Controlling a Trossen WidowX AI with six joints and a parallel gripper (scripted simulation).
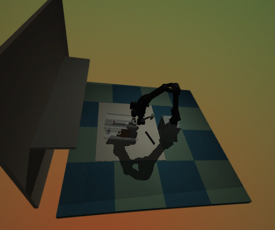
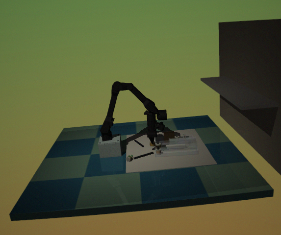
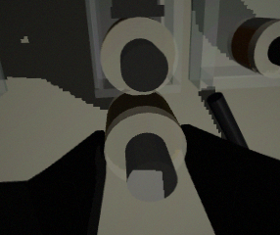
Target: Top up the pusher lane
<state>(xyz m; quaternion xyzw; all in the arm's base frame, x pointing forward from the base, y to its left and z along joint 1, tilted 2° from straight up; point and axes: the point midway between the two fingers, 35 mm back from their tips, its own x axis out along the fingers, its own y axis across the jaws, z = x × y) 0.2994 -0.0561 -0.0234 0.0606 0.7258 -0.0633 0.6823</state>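
Now: gripper tip 180 mm short of the clear lane rack, 40 mm above it and 10 mm to the left of it. From my gripper tip the other things lie so: wall shelf: 550 mm ahead, 310 mm above, 30 mm to the right; then brown box: 140 mm ahead, 100 mm to the left, 20 mm below.
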